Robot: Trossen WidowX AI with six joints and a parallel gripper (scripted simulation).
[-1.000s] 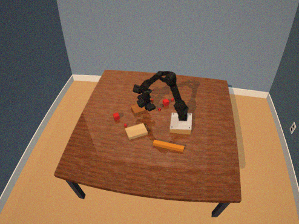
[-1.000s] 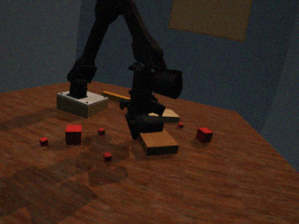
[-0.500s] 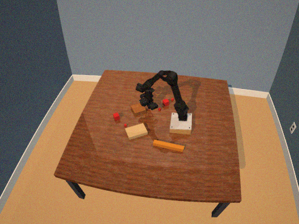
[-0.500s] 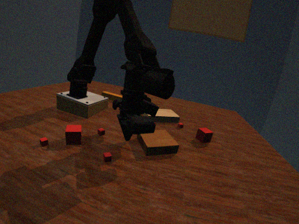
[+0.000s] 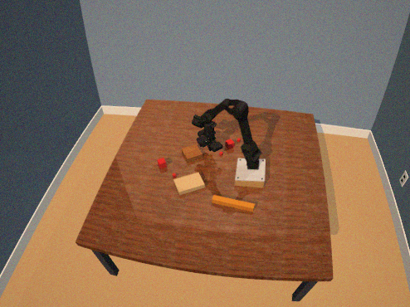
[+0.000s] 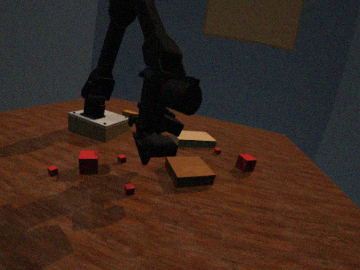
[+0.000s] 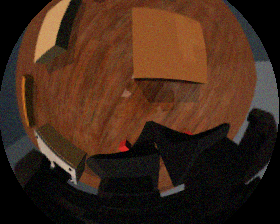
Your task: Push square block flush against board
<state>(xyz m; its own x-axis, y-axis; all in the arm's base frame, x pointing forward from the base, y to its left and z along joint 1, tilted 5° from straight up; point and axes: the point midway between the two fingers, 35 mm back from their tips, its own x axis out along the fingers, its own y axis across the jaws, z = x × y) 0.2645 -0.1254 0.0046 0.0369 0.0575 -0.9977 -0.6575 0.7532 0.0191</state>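
My gripper tip is 10 cm short of the brown square block and 3 cm to the right of it. The rest, counted from my gripper tip: pale tan flat board (7 cm ahead, 27 cm to the left); long orange board (18 cm behind, 37 cm to the left).
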